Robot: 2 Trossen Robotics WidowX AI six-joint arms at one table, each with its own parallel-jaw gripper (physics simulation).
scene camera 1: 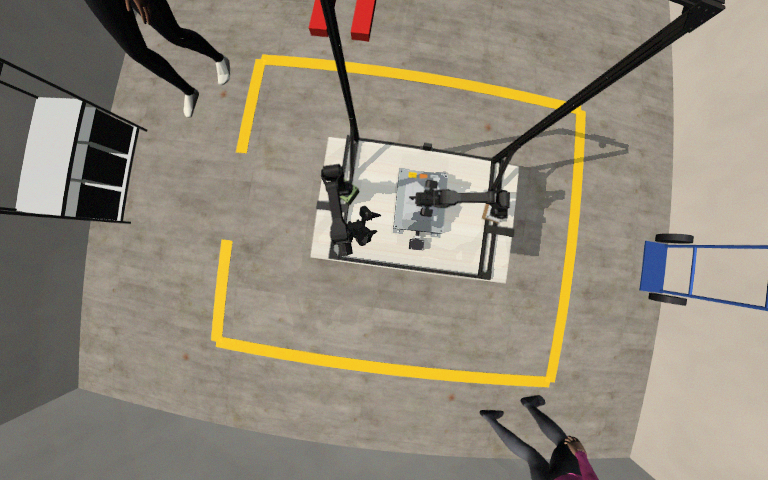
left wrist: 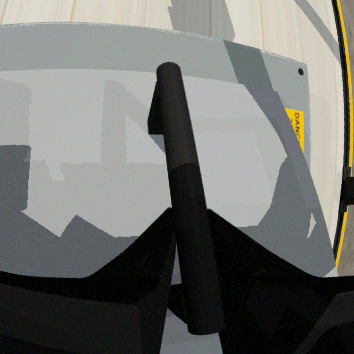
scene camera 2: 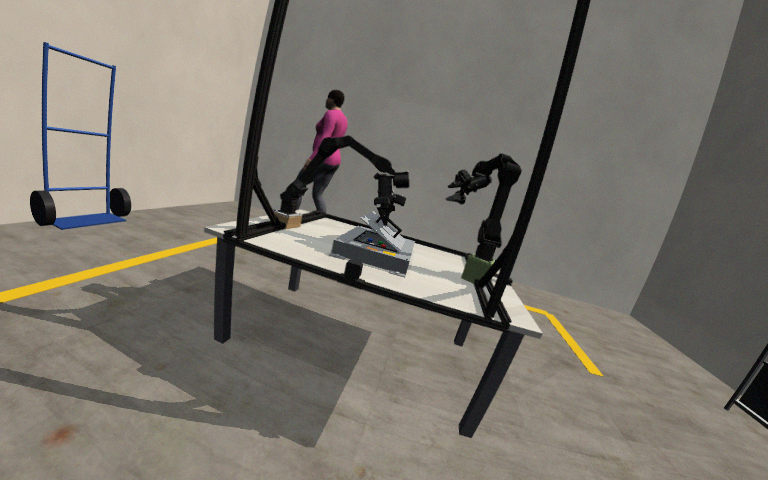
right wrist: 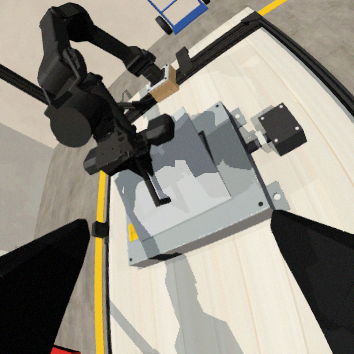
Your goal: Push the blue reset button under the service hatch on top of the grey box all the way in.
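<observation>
The grey box [scene camera 1: 402, 174] [scene camera 2: 368, 260] [left wrist: 100, 46] [right wrist: 252, 206] lies on the table. Its service hatch [scene camera 2: 389, 234] [left wrist: 230, 185] [right wrist: 195, 200] is tilted up, partly open. In scene camera 2, a small blue button [scene camera 2: 370, 241] shows in the dark opening under the raised hatch, with red and green spots beside it; how far it stands out is too small to tell. My left gripper [scene camera 2: 385, 218] [left wrist: 187, 216] is shut on the hatch's black bar handle [left wrist: 176, 120] [right wrist: 161, 201]. My right gripper [scene camera 1: 377, 223] [scene camera 2: 450, 191] [right wrist: 180, 224] is open and empty, raised away from the box.
A black block [scene camera 1: 416, 243] [right wrist: 280, 129] stands beside the box. A wooden block [scene camera 2: 292, 220] [right wrist: 165, 90] and a green block [scene camera 2: 478, 267] are at the arm bases. A black frame [scene camera 2: 263, 113] rises around the table [scene camera 2: 521, 319]. A person in pink [scene camera 2: 333, 121] stands behind.
</observation>
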